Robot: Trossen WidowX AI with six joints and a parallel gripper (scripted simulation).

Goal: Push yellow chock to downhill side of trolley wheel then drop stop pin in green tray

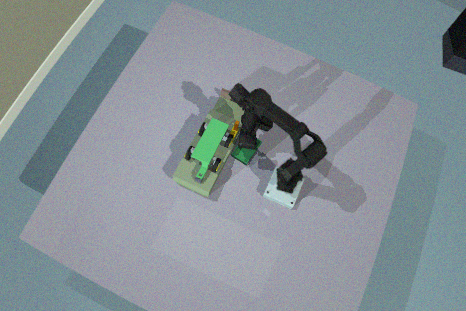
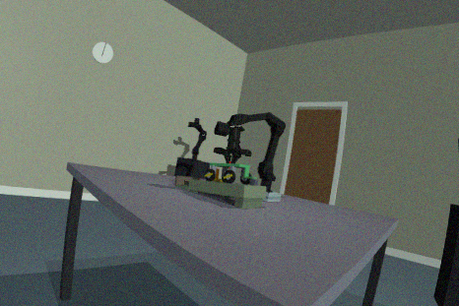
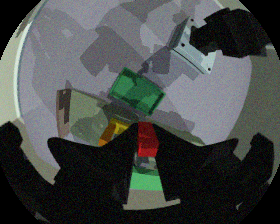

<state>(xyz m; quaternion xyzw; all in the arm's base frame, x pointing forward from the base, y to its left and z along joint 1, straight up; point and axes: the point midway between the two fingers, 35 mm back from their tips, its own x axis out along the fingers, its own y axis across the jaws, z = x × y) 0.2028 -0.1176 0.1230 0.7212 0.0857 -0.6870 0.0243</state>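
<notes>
The green tray is 14 cm below my gripper tip and 2 cm behind it. Also, from my gripper tip: trolley 12 cm ahead, 7 cm to the left, 2 cm below; red-headed stop pin right at my gripper tip; yellow chock 5 cm below, 5 cm ahead, 2 cm to the right.
</notes>
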